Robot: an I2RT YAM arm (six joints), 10 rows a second.
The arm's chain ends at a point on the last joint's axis. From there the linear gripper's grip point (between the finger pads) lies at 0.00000 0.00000 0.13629 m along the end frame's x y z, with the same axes.
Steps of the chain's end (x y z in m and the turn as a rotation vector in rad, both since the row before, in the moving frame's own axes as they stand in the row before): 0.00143 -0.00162 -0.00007 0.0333 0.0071 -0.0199; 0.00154 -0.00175 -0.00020 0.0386 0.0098 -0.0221; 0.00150 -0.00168 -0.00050 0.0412 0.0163 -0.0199; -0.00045 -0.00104 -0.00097 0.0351 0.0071 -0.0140; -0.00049 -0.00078 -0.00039 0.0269 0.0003 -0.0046; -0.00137 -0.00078 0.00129 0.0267 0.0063 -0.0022; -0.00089 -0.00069 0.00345 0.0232 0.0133 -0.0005
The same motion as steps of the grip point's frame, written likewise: 0.00235 -0.00617 -0.00015 0.0333 0.0071 -0.0199; 0.00282 -0.00702 -0.00031 0.0386 0.0098 -0.0221; 0.00366 -0.00732 -0.00063 0.0412 0.0163 -0.0199; 0.00048 -0.00583 -0.00106 0.0351 0.0071 -0.0140; -0.00046 -0.00445 -0.00044 0.0269 0.0003 -0.0046; -0.00052 -0.00442 0.00124 0.0267 0.0063 -0.0022; 0.00092 -0.00385 0.00340 0.0232 0.0133 -0.0005
